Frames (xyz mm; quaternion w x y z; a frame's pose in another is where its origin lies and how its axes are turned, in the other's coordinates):
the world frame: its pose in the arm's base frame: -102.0 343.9 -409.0 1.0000 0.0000 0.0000 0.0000
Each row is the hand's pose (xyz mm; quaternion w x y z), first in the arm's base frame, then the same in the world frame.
Working: the arm's base frame: its pose in the world frame: 102.0 -343.9 409.0 1.0000 0.0000 0.0000 0.0000

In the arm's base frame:
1: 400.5 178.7 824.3 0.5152 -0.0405 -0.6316 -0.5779
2: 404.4 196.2 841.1 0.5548 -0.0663 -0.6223 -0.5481
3: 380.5 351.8 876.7 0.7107 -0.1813 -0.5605 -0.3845
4: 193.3 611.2 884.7 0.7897 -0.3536 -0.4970 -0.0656
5: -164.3 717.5 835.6 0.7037 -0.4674 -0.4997 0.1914
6: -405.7 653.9 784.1 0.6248 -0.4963 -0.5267 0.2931
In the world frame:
1: 502.5 -165.2 1233.3 0.5152 -0.0405 -0.6316 -0.5779
2: 506.4 -147.7 1250.1 0.5548 -0.0663 -0.6223 -0.5481
3: 482.5 7.9 1285.7 0.7107 -0.1813 -0.5605 -0.3845
4: 295.3 267.3 1293.7 0.7897 -0.3536 -0.4970 -0.0656
5: -62.3 373.6 1244.6 0.7037 -0.4674 -0.4997 0.1914
6: -303.7 310.0 1193.1 0.6248 -0.4963 -0.5267 0.2931

